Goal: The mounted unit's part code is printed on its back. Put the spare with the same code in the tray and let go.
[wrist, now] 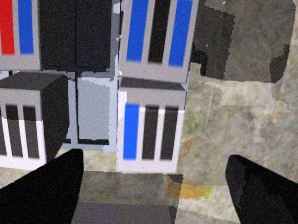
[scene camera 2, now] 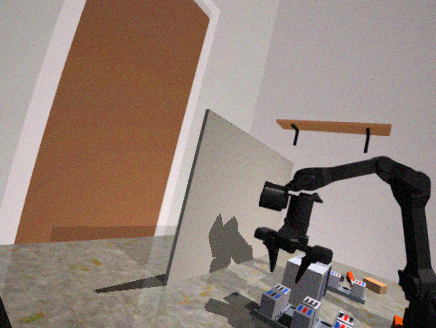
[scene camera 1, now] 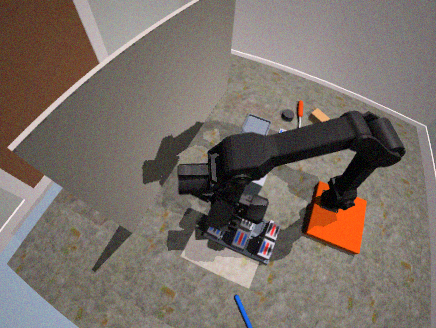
Scene:
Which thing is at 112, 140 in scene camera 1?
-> A tall grey panel.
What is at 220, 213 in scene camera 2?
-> A tall grey panel.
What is my gripper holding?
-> Nothing.

